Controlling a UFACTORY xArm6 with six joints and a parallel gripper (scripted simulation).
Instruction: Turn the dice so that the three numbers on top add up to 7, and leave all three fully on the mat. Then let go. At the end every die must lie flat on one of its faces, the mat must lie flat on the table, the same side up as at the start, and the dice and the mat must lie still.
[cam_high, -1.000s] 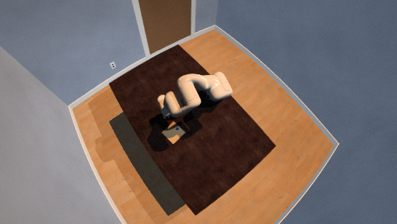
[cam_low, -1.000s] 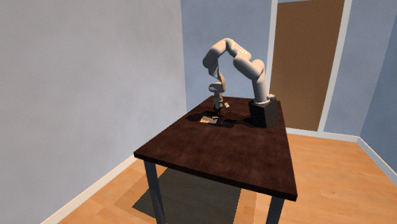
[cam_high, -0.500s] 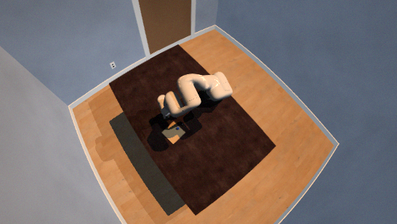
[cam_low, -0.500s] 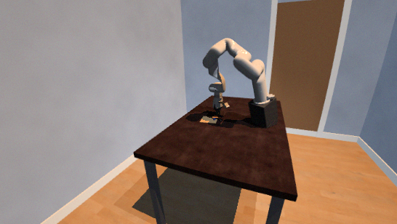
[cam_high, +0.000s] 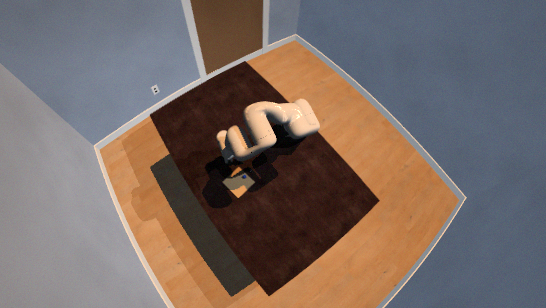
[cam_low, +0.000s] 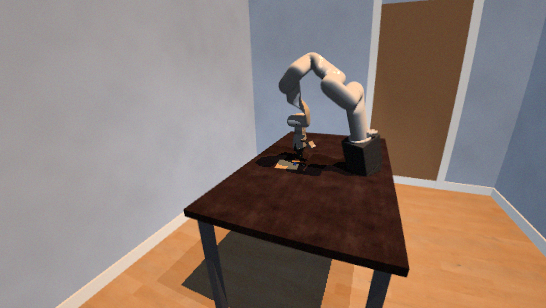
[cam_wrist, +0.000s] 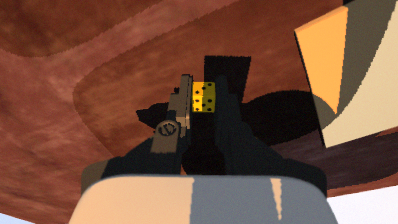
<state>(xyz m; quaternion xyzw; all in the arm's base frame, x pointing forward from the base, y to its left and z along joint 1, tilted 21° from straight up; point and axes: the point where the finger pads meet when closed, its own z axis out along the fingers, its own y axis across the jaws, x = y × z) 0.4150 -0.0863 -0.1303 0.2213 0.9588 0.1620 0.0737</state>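
The mat lies 15 cm to the left of my hand, 4 cm ahead of it and 2 cm below it. The rest, counted from my hand: blue die 14 cm to the left, 1 cm below, 1 cm behind; then yellow die 1 cm below; then black die 13 cm to the left, 6 cm behind, 1 cm below.
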